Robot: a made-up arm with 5 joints.
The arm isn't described. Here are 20 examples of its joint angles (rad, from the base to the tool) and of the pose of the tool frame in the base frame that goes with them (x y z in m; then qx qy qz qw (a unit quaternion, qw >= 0)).
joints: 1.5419 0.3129 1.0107 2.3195 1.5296
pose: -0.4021 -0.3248 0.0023 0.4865 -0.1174 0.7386 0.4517
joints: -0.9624 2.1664 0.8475 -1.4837 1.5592
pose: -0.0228 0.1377 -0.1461 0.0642 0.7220 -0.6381 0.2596
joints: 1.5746 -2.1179 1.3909 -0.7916 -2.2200
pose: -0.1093 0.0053 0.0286 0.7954 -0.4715 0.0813 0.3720
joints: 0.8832 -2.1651 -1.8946 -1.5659 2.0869
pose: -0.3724 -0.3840 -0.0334 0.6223 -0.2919 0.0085 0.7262
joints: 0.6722 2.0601 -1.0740 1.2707 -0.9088
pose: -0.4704 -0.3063 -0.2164 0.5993 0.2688 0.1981 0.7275
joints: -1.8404 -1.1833 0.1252 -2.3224 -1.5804
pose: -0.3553 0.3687 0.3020 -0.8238 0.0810 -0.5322 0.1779
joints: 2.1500 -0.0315 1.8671 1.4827 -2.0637
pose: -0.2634 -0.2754 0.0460 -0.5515 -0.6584 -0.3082 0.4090
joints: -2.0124 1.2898 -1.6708 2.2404 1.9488
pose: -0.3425 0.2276 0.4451 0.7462 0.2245 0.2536 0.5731
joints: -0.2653 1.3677 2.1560 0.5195 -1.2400
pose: -0.4328 0.0588 0.1237 -0.2259 0.5480 -0.0701 0.8023
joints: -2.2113 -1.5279 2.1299 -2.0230 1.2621
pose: -0.2731 0.0551 0.2505 0.9765 -0.0877 -0.1949 0.0264
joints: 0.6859 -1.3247 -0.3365 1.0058 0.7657
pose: -0.0334 -0.2170 -0.3940 -0.2780 -0.1291 -0.9118 0.2733
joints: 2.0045 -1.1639 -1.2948 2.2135 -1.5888
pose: -0.0334 -0.2434 0.3382 -0.3150 0.6551 -0.6861 0.0295
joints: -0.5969 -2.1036 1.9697 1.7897 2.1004
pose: 0.0074 0.0131 -0.0199 -0.2338 -0.6831 -0.6894 0.0593
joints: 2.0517 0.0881 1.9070 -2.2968 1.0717
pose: -0.3339 -0.1179 0.2651 -0.2072 0.5767 0.3020 0.7302
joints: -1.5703 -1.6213 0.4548 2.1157 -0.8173
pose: -0.0577 0.4450 0.1631 0.2860 -0.5457 0.7858 0.0539
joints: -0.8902 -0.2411 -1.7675 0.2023 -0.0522
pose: 0.0870 0.4711 -0.1395 0.2675 -0.6494 -0.4419 0.5581
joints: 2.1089 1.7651 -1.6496 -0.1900 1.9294
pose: -0.2798 -0.5750 0.2917 -0.5675 -0.4657 0.6069 0.3045
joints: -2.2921 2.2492 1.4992 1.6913 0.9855
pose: -0.2623 0.3233 0.0343 -0.0708 -0.1831 -0.2781 0.9403
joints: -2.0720 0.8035 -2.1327 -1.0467 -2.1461
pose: -0.0136 0.3515 0.5144 -0.3042 0.8541 -0.4179 0.0579
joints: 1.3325 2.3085 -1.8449 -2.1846 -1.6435
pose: -0.2439 -0.3487 -0.1585 0.0097 -0.4038 -0.8318 0.3808
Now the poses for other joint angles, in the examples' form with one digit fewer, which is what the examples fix.
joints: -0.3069 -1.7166 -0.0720 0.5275 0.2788
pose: 0.014 0.332 -0.299 -0.014 0.231 -0.871 0.434
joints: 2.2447 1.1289 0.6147 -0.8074 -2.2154
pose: -0.357 0.024 0.459 -0.056 0.438 -0.717 0.539
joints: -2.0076 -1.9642 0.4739 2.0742 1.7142
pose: 0.029 0.333 0.318 0.074 -0.772 -0.475 0.415
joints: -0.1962 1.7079 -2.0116 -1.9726 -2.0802
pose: -0.132 0.265 -0.240 -0.176 -0.075 0.981 0.041
